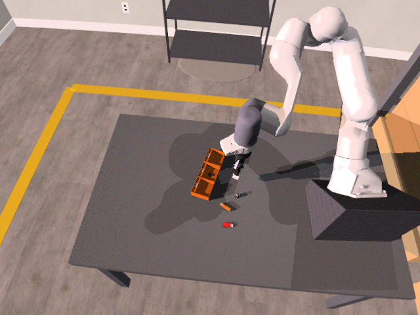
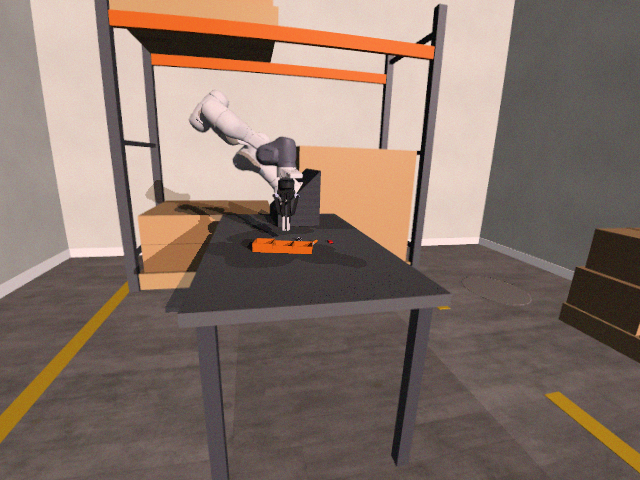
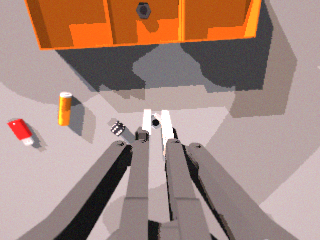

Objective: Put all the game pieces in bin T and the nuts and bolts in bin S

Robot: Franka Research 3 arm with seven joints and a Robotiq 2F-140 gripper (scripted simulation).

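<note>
Right now the orange bin tray is 120 mm ahead of my hand, 30 mm to the right of it and 70 mm below it. Round my hand: grey nut: 30 mm below; then black die: 10 mm behind, 70 mm to the left, 90 mm below; then dark nut: 120 mm ahead, 30 mm to the right, 80 mm below.
</note>
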